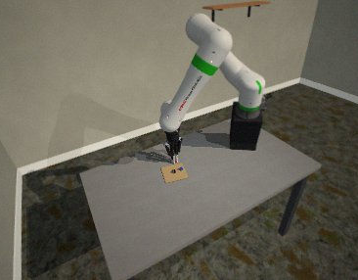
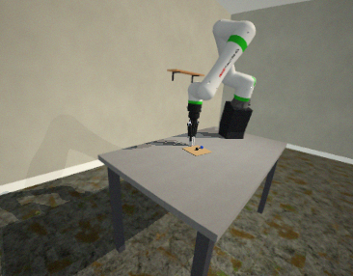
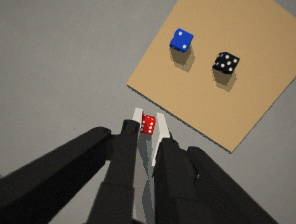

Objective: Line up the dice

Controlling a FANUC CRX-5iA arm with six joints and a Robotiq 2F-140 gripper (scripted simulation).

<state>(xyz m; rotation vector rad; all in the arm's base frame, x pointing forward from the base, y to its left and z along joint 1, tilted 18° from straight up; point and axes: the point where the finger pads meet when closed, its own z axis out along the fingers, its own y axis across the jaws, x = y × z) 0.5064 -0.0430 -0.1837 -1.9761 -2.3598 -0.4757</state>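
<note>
Right now the red die is 3 cm below my hand. The rest, counted from my hand: black die: 9 cm to the left, 4 cm ahead, 2 cm below; then blue die: 9 cm to the left, 2 cm below, 1 cm behind; then tan mat: 9 cm to the left, 4 cm ahead, 3 cm below.
</note>
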